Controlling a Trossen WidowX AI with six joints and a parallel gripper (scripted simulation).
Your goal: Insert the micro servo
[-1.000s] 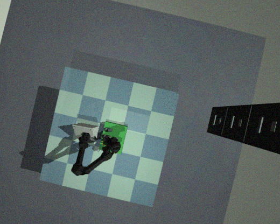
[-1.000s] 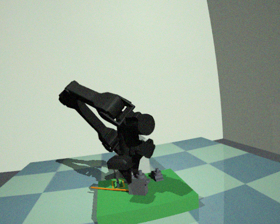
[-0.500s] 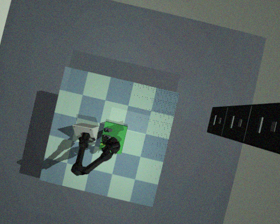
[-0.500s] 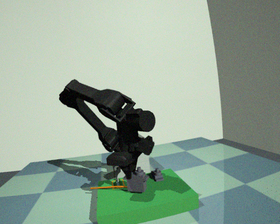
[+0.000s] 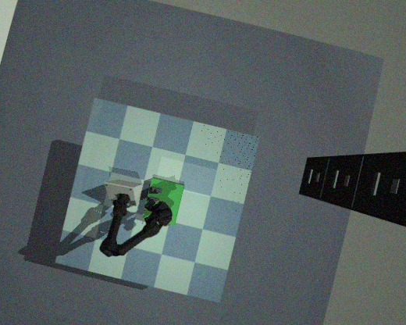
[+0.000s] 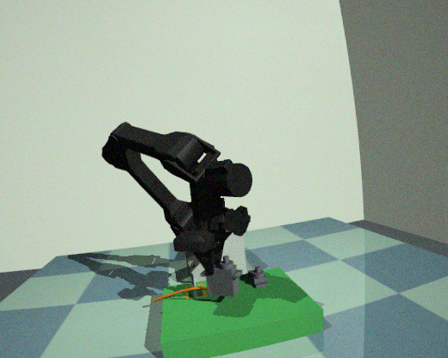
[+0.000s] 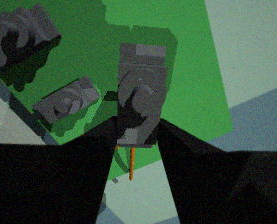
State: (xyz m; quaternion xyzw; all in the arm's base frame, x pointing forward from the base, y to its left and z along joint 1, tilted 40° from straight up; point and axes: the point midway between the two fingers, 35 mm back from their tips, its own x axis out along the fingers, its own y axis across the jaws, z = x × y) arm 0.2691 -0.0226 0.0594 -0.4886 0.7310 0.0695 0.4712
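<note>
Now: the green deck 10 cm below my gripper tip, 3 cm to the left of it and 3 cm ahead of it.
</note>
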